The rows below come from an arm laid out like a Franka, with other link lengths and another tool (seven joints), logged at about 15 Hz.
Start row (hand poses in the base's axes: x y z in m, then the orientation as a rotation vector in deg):
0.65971, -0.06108, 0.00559, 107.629, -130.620, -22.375
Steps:
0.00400, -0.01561, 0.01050, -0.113, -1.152, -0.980
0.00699, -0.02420, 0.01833, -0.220, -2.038, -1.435
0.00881, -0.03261, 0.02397, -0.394, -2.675, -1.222
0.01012, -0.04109, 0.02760, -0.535, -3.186, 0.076
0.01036, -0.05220, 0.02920, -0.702, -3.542, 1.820
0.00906, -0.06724, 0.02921, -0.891, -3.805, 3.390
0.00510, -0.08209, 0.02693, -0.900, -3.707, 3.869
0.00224, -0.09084, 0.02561, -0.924, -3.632, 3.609
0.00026, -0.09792, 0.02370, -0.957, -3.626, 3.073
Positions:
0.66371, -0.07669, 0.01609, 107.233, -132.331, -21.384
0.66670, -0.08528, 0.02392, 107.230, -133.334, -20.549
0.66852, -0.09369, 0.02956, 107.766, -133.475, -19.754
0.66983, -0.10217, 0.03319, 109.413, -132.417, -18.960
0.67007, -0.11328, 0.03479, 111.413, -130.768, -18.206
0.66877, -0.12832, 0.03480, 113.135, -129.214, -17.528
0.66481, -0.14317, 0.03252, 113.570, -128.640, -17.537
0.66195, -0.15192, 0.03120, 113.240, -128.868, -17.610
0.65997, -0.15900, 0.02929, 112.659, -129.429, -17.650

